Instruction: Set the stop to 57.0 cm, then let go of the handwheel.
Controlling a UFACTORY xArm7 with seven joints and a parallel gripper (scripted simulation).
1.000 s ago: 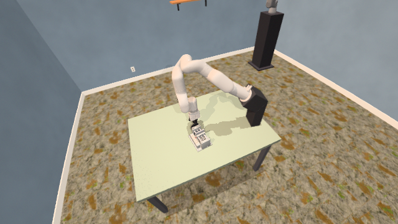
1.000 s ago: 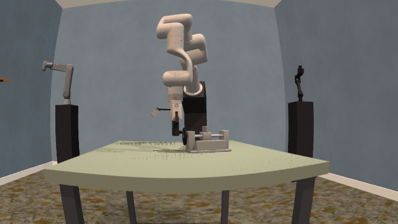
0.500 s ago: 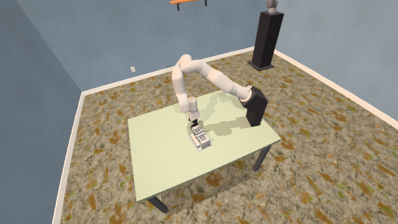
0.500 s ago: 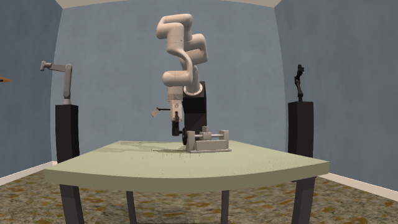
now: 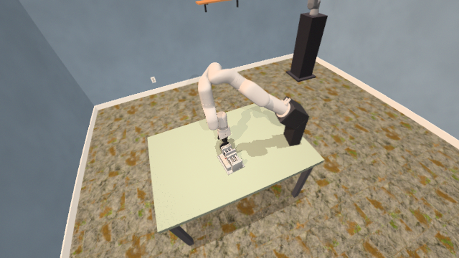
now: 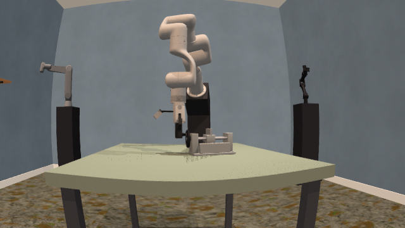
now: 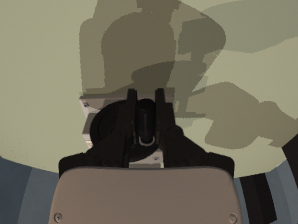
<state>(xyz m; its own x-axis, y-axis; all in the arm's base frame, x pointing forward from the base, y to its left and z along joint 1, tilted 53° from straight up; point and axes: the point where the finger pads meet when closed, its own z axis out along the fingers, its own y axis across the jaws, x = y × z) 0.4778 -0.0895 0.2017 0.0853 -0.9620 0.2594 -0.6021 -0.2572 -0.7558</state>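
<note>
Right now my hand is 20 mm to the right of the black handwheel and 10 mm above it. Round my hand: grey stop block 150 mm to the left, 10 mm below, 10 mm ahead.
</note>
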